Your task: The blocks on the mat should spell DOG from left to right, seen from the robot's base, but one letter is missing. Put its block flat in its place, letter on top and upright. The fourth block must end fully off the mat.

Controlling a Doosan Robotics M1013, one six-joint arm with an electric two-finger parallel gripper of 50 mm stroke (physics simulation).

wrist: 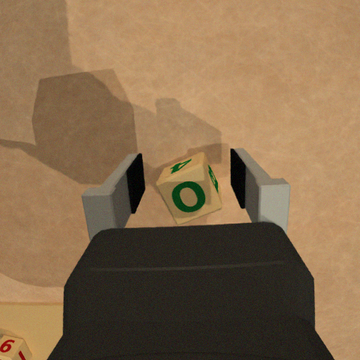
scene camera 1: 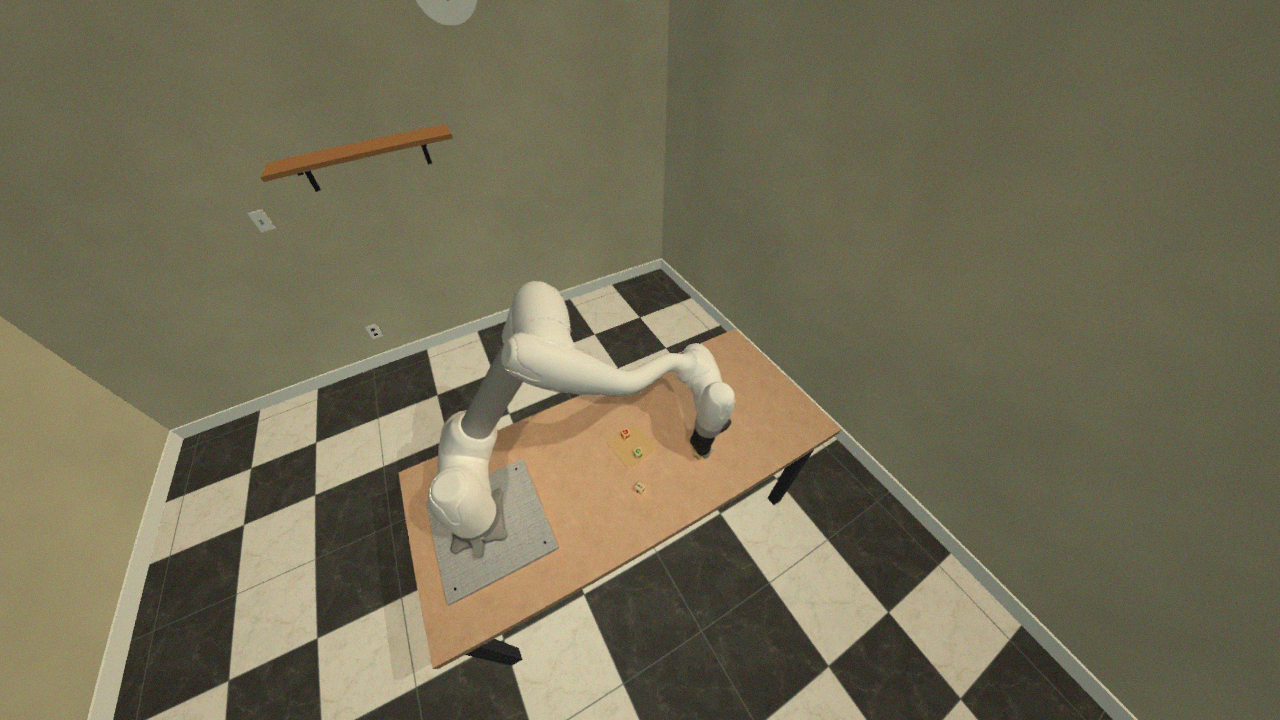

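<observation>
The O block (wrist: pixel 189 195) (scene camera 1: pixel 697 456) is pale wood with a green O on the face towards the wrist camera and a green 4 on a side face. It is off the mat, turned slightly relative to the fingers. My gripper (wrist: pixel 186 168) (scene camera 1: pixel 703 446) is open, with its fingertips left and right of this block in the wrist view and gaps on both sides; their exact height is unclear. The yellowish mat (scene camera 1: pixel 617 449) (wrist: pixel 37 322) bears a red-marked block (scene camera 1: pixel 625 433) (wrist: pixel 12 345) and a green-marked block (scene camera 1: pixel 638 452). Another block (scene camera 1: pixel 639 488) lies off the mat. Their letters are unreadable.
The wooden table (scene camera 1: pixel 590 510) carries the grey base plate (scene camera 1: pixel 514 559) under the arm's base at its left end. The arm reaches over the table beyond the mat. The table's near edge runs past the loose block. A wooden shelf (scene camera 1: pixel 358 152) is on the wall.
</observation>
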